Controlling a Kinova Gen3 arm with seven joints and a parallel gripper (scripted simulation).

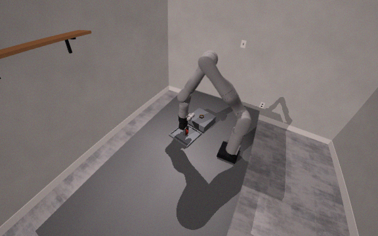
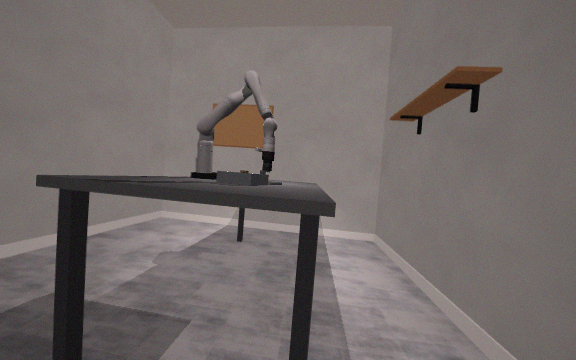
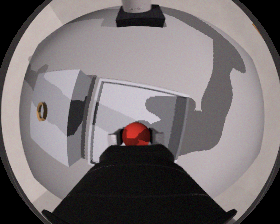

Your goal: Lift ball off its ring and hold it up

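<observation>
The red ball is right at my hand. Round my hand: shallow grey tray (30 mm below); then higher stand (40 mm behind, 210 mm to the right, 10 mm above).
</observation>
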